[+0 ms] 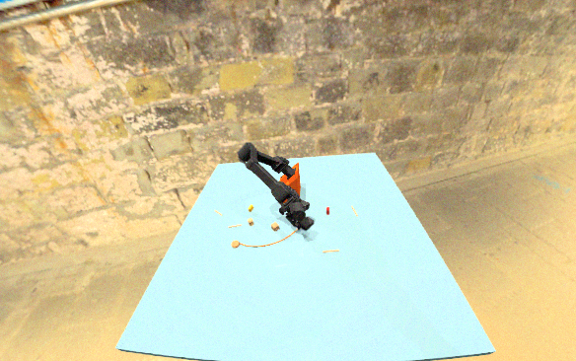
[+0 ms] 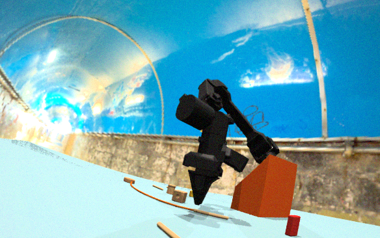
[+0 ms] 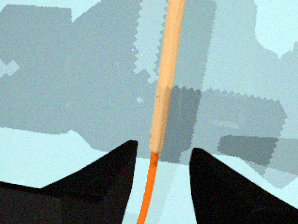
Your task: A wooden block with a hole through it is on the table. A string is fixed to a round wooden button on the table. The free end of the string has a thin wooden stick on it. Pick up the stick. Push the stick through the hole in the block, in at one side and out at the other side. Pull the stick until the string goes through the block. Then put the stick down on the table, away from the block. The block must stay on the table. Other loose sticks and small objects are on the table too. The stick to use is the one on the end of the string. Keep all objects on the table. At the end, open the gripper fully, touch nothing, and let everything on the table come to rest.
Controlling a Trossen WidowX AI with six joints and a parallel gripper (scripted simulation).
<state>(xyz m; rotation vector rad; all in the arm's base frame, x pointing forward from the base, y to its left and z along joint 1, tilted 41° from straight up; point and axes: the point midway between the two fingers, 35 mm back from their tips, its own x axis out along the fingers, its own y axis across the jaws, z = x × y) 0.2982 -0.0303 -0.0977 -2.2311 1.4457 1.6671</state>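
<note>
Right now the thin wooden stick is 20 mm below my gripper tip, 10 mm to the left of it and 10 mm behind it. Also, from my gripper tip: red cylinder: 160 mm to the left, 120 mm behind; then round wooden button: 300 mm to the right, 100 mm ahead, 10 mm below; then wooden block: 120 mm to the right, 10 mm behind.
</note>
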